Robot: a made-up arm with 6 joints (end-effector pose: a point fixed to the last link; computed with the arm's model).
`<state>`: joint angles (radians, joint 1 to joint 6).
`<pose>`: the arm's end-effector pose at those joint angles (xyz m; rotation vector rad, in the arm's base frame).
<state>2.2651 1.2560 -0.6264 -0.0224 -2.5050 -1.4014</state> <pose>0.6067 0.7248 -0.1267 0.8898 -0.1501 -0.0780</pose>
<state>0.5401 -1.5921 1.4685 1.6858 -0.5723 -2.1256</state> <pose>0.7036 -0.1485 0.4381 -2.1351 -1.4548 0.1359</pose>
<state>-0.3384 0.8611 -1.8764 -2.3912 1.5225 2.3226</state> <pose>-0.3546 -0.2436 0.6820 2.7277 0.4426 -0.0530</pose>
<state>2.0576 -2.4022 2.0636 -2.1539 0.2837 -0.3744</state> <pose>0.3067 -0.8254 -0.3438 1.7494 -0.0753 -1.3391</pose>
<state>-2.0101 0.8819 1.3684 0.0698 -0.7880 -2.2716</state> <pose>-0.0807 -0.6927 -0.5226 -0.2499 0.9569 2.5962</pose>
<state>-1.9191 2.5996 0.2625 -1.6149 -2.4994 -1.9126</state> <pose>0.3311 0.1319 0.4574 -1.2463 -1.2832 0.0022</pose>
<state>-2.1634 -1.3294 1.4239 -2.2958 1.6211 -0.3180</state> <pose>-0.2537 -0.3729 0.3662 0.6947 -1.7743 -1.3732</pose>
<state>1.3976 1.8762 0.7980 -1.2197 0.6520 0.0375</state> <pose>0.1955 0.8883 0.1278 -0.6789 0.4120 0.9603</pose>
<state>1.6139 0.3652 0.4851 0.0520 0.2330 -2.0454</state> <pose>0.4194 0.9696 0.6754 -0.1625 -2.0444 1.1618</pose>
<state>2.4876 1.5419 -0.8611 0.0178 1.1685 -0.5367</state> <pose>-0.8232 0.9255 -0.5290 -1.1472 -0.5308 2.2347</pose>
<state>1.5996 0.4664 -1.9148 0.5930 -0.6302 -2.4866</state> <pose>0.3503 0.2218 -0.1571 0.2225 -1.0481 -2.0899</pose>
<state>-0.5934 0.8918 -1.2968 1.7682 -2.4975 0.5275</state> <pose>-0.1415 0.1344 1.1851 0.6955 0.9620 2.3498</pose>
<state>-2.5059 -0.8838 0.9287 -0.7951 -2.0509 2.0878</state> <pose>0.4575 0.0150 0.4278 -0.3737 0.4764 1.7460</pose>
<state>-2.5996 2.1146 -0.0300 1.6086 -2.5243 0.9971</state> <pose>-0.9988 0.1882 0.1562 -0.5191 -1.3002 1.0744</pose>
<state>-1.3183 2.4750 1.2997 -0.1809 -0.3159 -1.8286</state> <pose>-0.8577 -0.2023 -0.2753 -0.1694 1.7075 0.7032</pose>
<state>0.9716 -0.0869 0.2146 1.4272 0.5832 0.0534</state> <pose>0.4225 0.6077 1.2132 -0.1810 -1.0126 0.8144</pose>
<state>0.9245 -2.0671 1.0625 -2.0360 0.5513 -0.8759</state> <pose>-0.4428 0.1524 -0.2662 -0.9151 -1.9512 2.1968</pose>
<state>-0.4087 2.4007 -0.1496 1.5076 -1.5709 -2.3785</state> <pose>-0.5890 0.4011 0.2424 1.5890 -0.3389 1.0119</pose>
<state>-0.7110 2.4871 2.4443 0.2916 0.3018 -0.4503</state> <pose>-0.4515 -0.6703 0.6422 -1.5207 1.2237 -1.7370</pose>
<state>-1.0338 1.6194 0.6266 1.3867 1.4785 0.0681</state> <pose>-0.6112 -0.8615 -0.3604 -0.4039 2.5362 -0.6826</pose>
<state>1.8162 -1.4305 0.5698 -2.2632 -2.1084 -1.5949</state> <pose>0.5929 0.3356 -0.2615 0.5779 0.8033 0.1452</pose>
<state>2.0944 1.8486 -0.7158 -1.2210 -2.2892 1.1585</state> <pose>-0.0201 0.5960 0.4178 1.0443 1.3294 1.8753</pose>
